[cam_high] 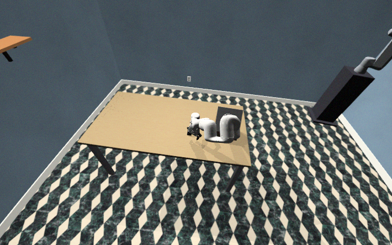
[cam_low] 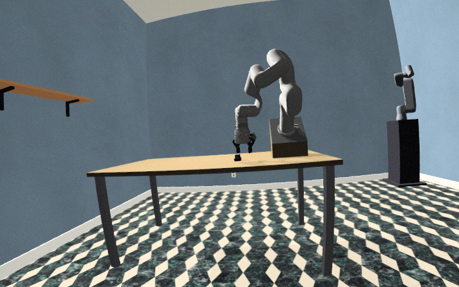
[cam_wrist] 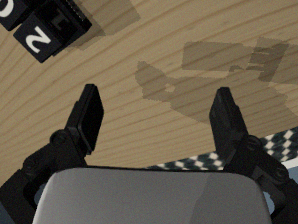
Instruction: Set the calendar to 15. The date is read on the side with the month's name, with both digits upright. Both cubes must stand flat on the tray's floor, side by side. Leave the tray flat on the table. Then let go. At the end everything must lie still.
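The black cube is 70 mm to the right of my hand, 60 mm ahead of it and 40 mm below it. Also, from my hand: black digit cube (110 mm to the right, 70 mm ahead, 40 mm below).
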